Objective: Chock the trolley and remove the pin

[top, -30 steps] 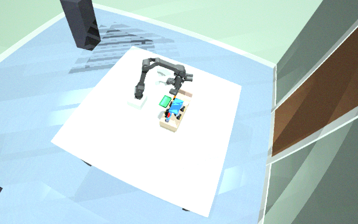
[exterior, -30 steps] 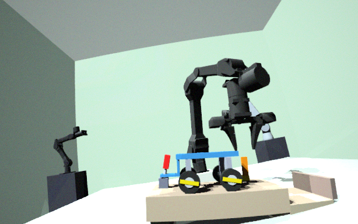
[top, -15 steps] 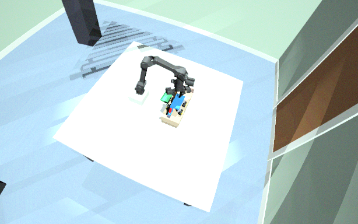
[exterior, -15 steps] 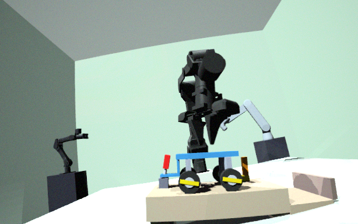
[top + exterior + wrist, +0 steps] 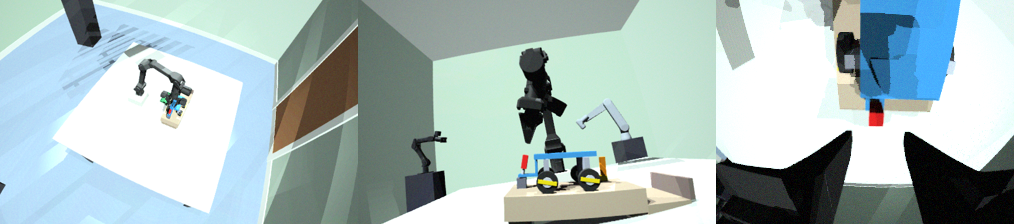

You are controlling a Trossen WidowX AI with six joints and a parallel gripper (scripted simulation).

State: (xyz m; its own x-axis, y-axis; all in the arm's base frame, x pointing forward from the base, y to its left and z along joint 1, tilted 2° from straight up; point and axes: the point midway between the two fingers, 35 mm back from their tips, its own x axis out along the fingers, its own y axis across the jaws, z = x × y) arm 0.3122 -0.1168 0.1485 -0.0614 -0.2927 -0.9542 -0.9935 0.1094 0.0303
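Right now the red-headed stop pin is 70 mm below my gripper tip and 20 mm to the right of it. Also, from my gripper tip: trolley 80 mm to the left, 80 mm below, 30 mm ahead; yellow chock 170 mm to the left, 110 mm below, 10 mm behind; dark end wall 340 mm to the left, 170 mm below, 60 mm ahead.
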